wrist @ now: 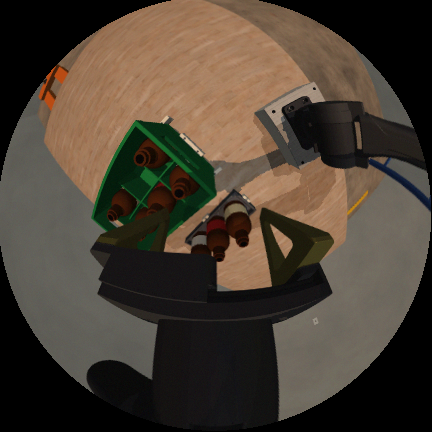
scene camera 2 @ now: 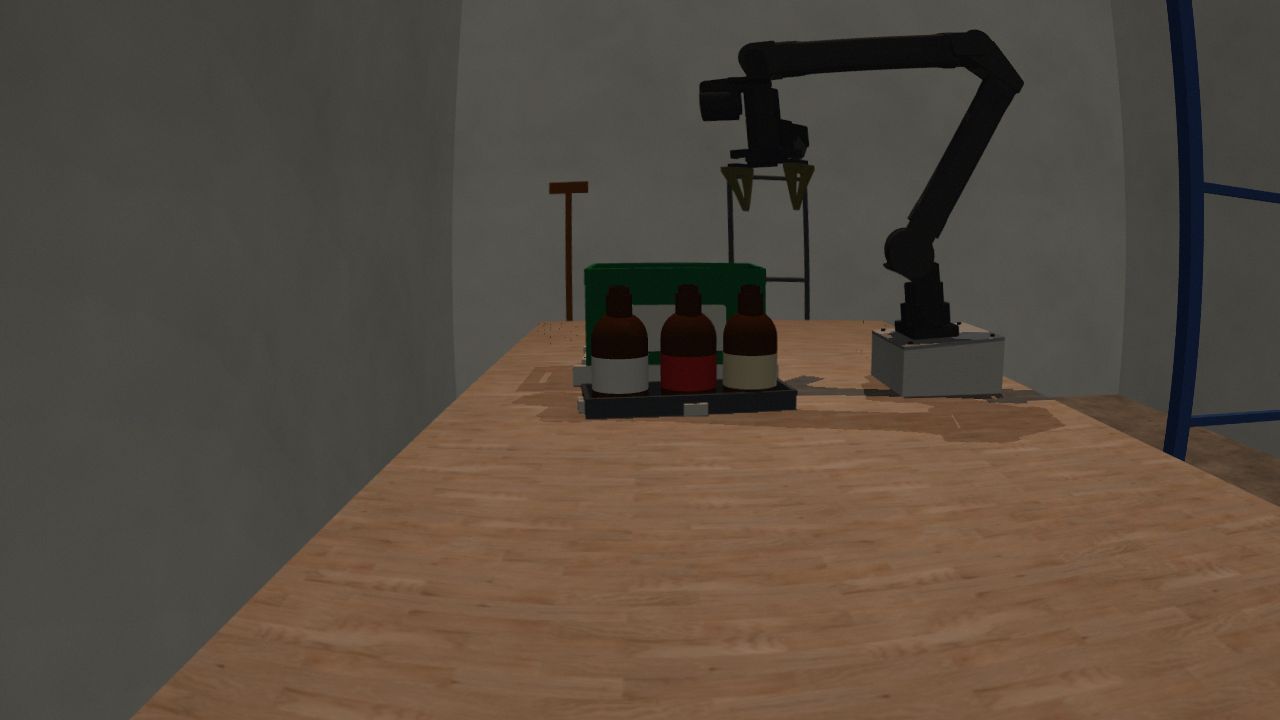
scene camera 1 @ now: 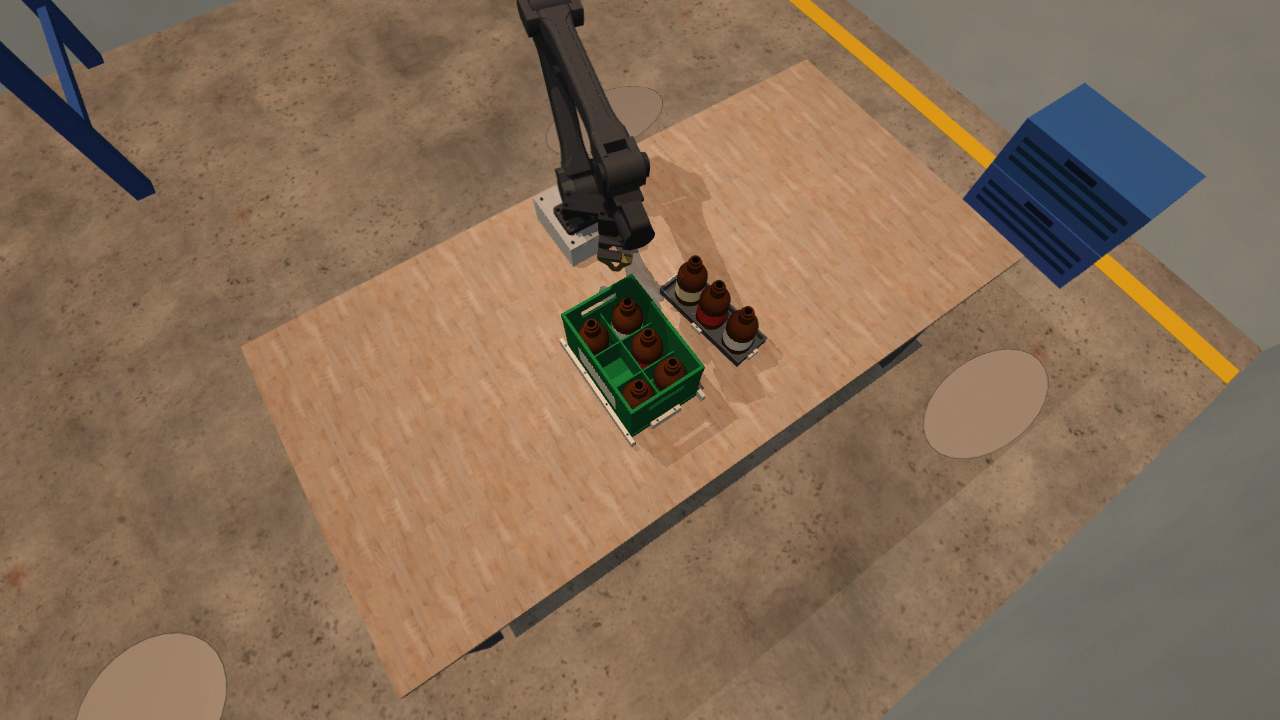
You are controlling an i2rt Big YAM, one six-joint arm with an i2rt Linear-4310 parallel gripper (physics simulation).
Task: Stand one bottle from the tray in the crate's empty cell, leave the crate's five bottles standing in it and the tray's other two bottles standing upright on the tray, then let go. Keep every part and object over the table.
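My gripper (scene camera 2: 770, 210) is visible also in the wrist view, the gripper (wrist: 214, 212), and in scene camera 1, the gripper (scene camera 1: 618, 251). Scene camera 2 shows a white-labelled bottle (scene camera 2: 619, 342), a red-labelled bottle (scene camera 2: 688, 360) and a cream-labelled bottle (scene camera 2: 750, 337). Scene camera 1 shows a white-labelled bottle (scene camera 1: 627, 317), a red-labelled bottle (scene camera 1: 595, 335) and a red-labelled bottle (scene camera 1: 646, 347).
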